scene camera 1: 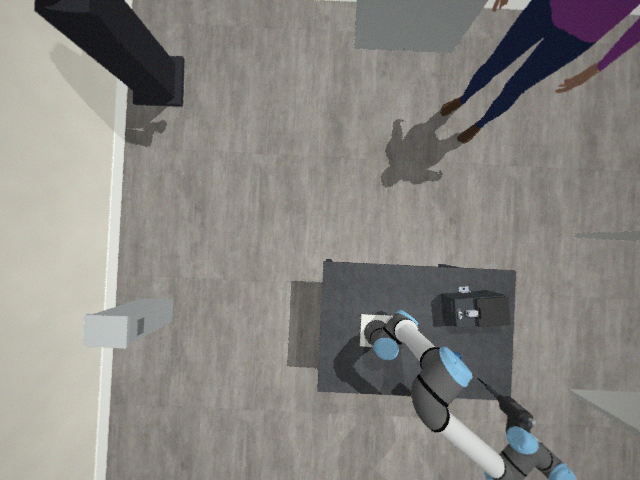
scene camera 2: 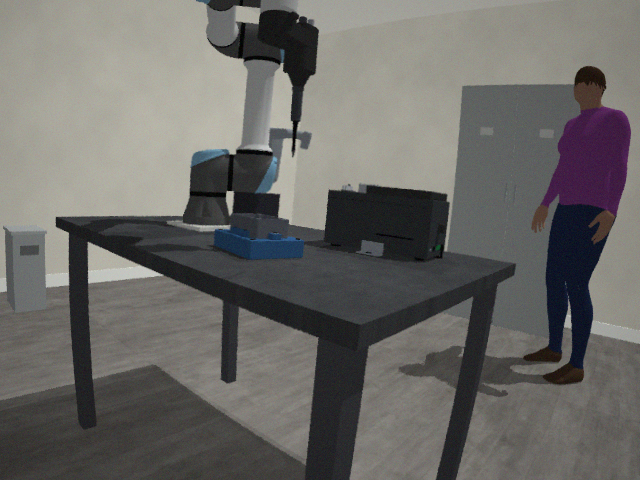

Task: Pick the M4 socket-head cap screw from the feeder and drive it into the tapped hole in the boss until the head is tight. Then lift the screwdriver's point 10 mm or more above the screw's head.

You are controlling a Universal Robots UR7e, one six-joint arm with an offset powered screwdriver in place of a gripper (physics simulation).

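Note:
The black screwdriver (scene camera 1: 479, 379) (scene camera 2: 293, 153) points down and hangs high above the table, its point well above the blue fixture and the feeder in the scene camera 2 view. Whether a screw is on its point is too small to tell. The black feeder (scene camera 1: 493, 311) (scene camera 2: 379, 222) stands on the table, with small light parts at its pick-up area. A blue fixture (scene camera 1: 458, 355) (scene camera 2: 273, 251) holds a grey block (scene camera 2: 258, 226); the arm hides most of the fixture in the scene camera 1 view. The tapped hole and the M4 screw cannot be made out.
The arm's base stands on a white plate (scene camera 1: 364, 338) (scene camera 2: 199, 226) on the dark table (scene camera 1: 372, 279) (scene camera 2: 320, 281). A person (scene camera 1: 516, 67) (scene camera 2: 589, 165) stands beyond the table. A grey bin (scene camera 1: 105, 330) (scene camera 2: 25, 273) and a grey cabinet (scene camera 1: 413, 25) (scene camera 2: 504, 144) stand farther off.

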